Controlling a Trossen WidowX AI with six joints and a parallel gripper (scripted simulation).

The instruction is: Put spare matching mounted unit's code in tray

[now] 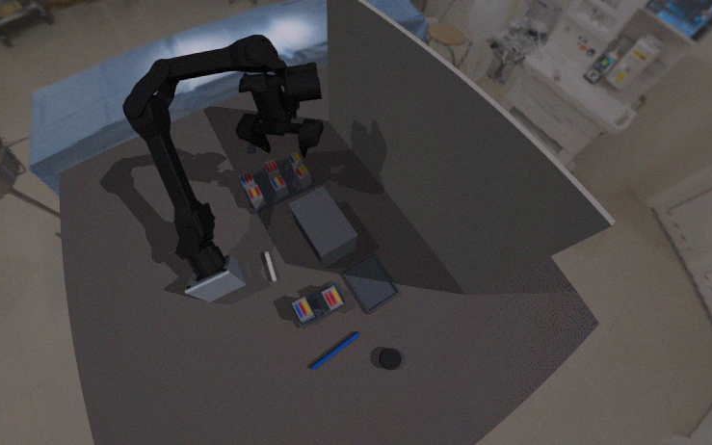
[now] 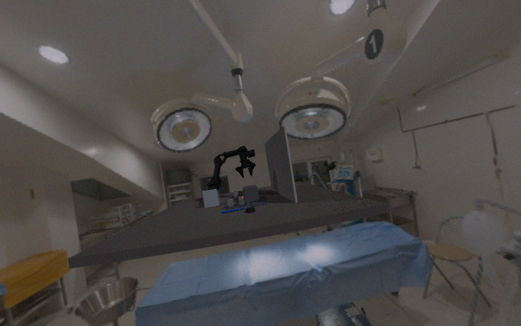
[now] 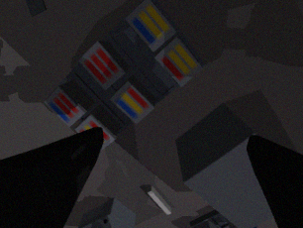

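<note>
Right now the spare block is 120 mm below my gripper tip, 120 mm behind it and 60 mm to the left of it. From my gripper tip the other things lie so: mounted unit 160 mm to the right, 110 mm below, 20 mm ahead; then flat grey tray 340 mm to the right, 160 mm below, 80 mm ahead; then tall grey panel 250 mm ahead, 130 mm to the right, 60 mm above.
</note>
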